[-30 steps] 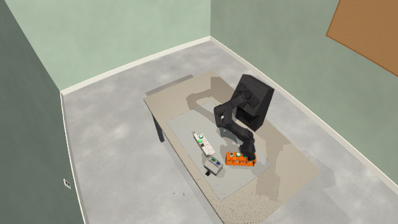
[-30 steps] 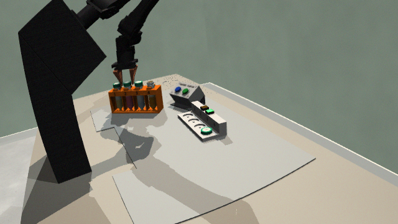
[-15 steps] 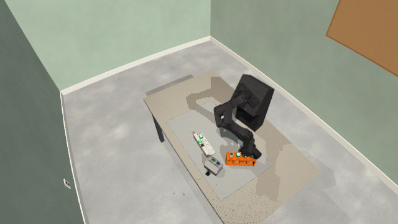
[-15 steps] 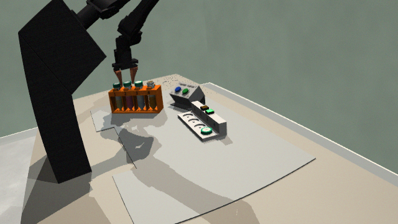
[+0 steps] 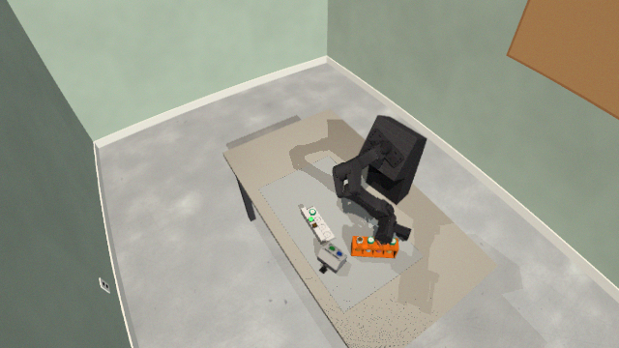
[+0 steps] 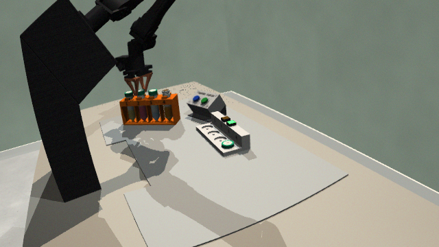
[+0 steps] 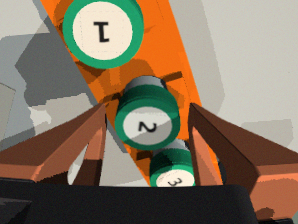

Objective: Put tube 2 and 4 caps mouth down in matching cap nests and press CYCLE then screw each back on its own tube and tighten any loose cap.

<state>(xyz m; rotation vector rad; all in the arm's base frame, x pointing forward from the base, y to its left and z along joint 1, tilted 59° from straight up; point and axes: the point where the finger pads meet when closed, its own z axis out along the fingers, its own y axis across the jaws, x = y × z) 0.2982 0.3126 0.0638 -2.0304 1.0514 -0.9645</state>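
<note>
Now: hand 50 mm past the cap 1 and 20 mm to the right of it. From my hand the other things lie so: green ready key: 230 mm ahead, 60 mm to the right, 50 mm below; blue cycle key: 200 mm ahead, 20 mm to the right, 50 mm below.
</note>
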